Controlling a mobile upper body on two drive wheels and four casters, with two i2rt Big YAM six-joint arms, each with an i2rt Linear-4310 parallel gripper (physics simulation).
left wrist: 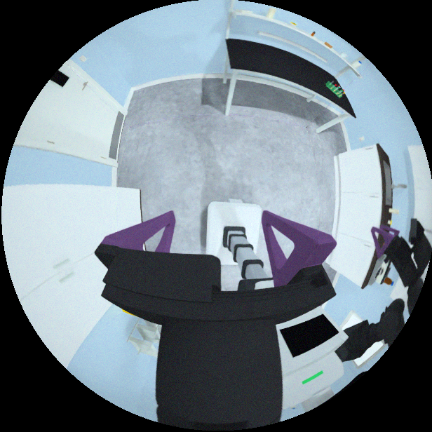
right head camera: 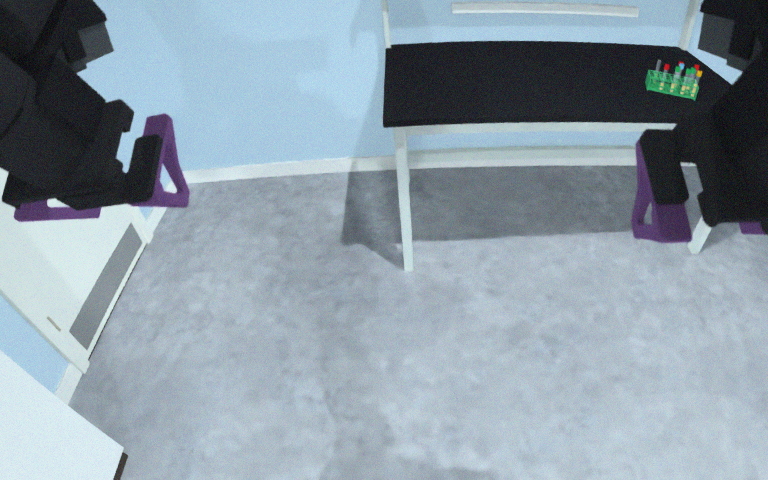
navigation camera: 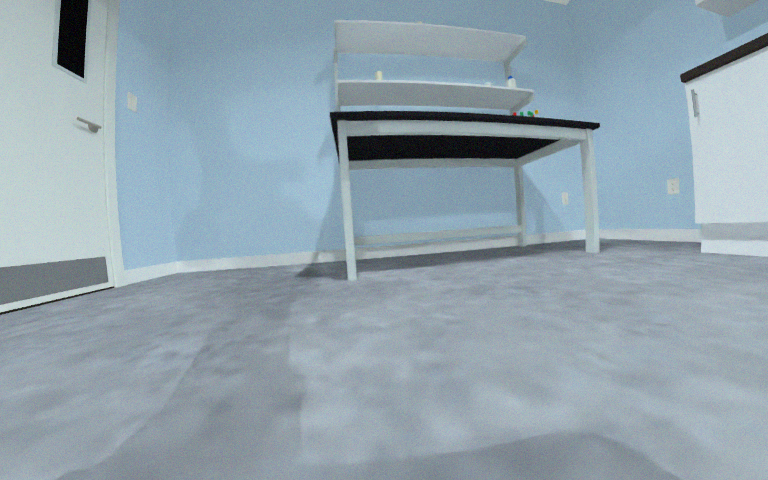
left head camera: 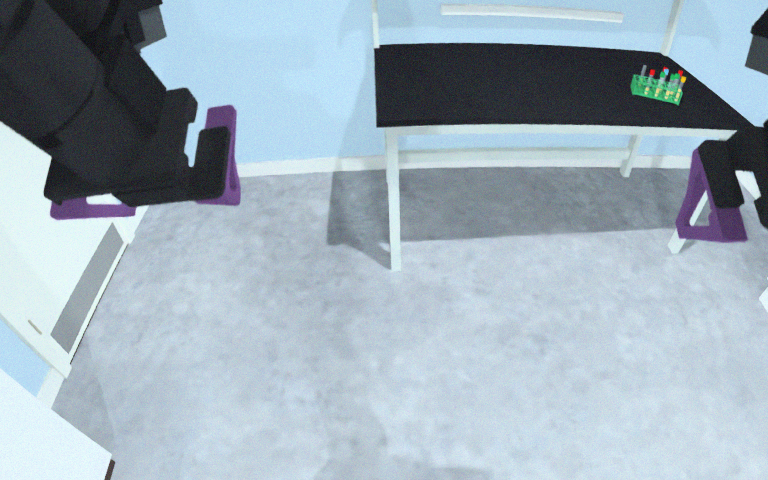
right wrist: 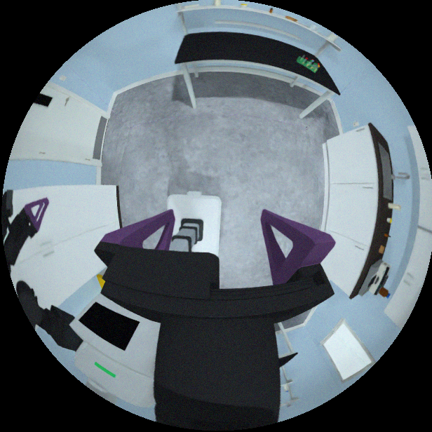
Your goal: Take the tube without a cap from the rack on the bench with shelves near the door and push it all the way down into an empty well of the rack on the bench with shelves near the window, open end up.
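Observation:
A green rack point(left head camera: 637, 88) point(right head camera: 651, 83) point(left wrist: 334, 90) point(right wrist: 307, 63) with several capped tubes stands at the right end of the black-topped bench point(left head camera: 498, 84) point(right head camera: 509, 84) point(left wrist: 280, 62) point(right wrist: 235, 47) point(navigation camera: 441, 116) with shelves, near the door. A grey tube without a cap point(left head camera: 643, 70) point(right head camera: 658, 65) stands upright at the rack's left end. My left gripper point(left head camera: 147, 206) point(right head camera: 101, 209) point(left wrist: 218, 215) and right gripper point(right head camera: 714, 230) point(right wrist: 218, 212) are open and empty, in the air well short of the bench. The bench near the window and its rack do not show.
A white door point(left wrist: 75, 115) point(right wrist: 60, 125) point(navigation camera: 28, 169) is at the left. A tall white cabinet point(left head camera: 45, 430) point(right head camera: 50, 424) point(left wrist: 65, 240) stands close at the lower left. White base cabinets point(left wrist: 357, 200) point(right wrist: 350, 200) point(navigation camera: 730, 152) with a dark worktop line the right side. Grey floor lies before the bench.

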